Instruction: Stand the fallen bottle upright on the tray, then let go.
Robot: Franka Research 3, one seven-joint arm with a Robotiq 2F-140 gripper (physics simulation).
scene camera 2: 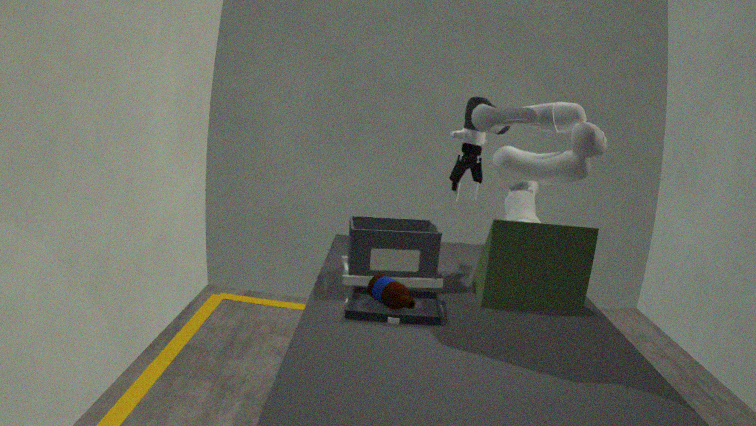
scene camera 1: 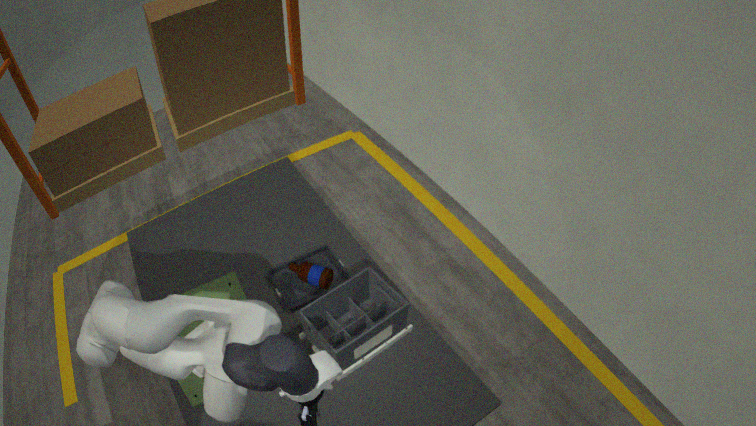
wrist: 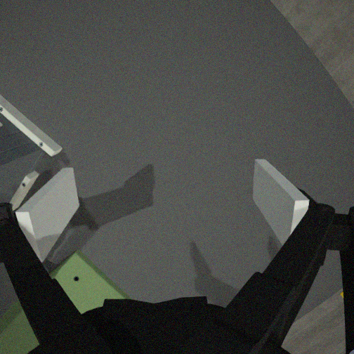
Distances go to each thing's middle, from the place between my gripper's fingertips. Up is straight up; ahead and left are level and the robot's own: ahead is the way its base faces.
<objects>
I see my gripper 250 mm short of the brown bottle (scene camera 2: 384, 289), 540 mm to the right of it and 190 mm above it.
</objects>
